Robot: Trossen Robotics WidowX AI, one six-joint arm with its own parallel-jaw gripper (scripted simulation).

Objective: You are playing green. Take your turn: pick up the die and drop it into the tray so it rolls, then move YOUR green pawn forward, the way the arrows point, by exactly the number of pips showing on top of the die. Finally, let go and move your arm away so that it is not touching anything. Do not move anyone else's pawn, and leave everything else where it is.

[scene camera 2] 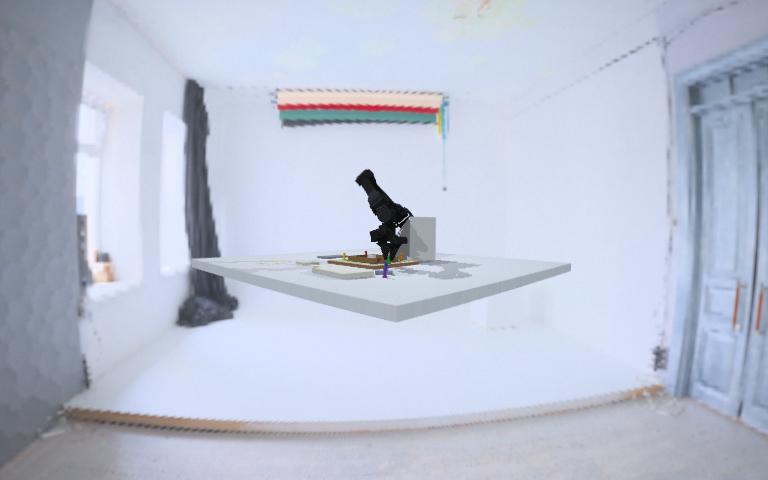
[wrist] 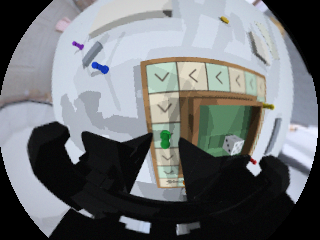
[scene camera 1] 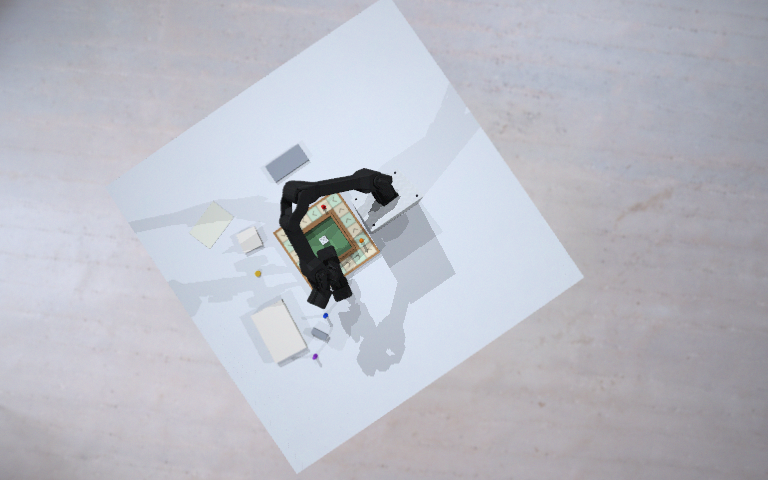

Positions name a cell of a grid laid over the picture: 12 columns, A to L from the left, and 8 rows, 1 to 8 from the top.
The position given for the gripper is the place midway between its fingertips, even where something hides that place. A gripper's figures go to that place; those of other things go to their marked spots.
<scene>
The gripper (wrist: G5) is 10 cm from the lens. A green tray (wrist: I5) is 14 cm from the lens.
</scene>
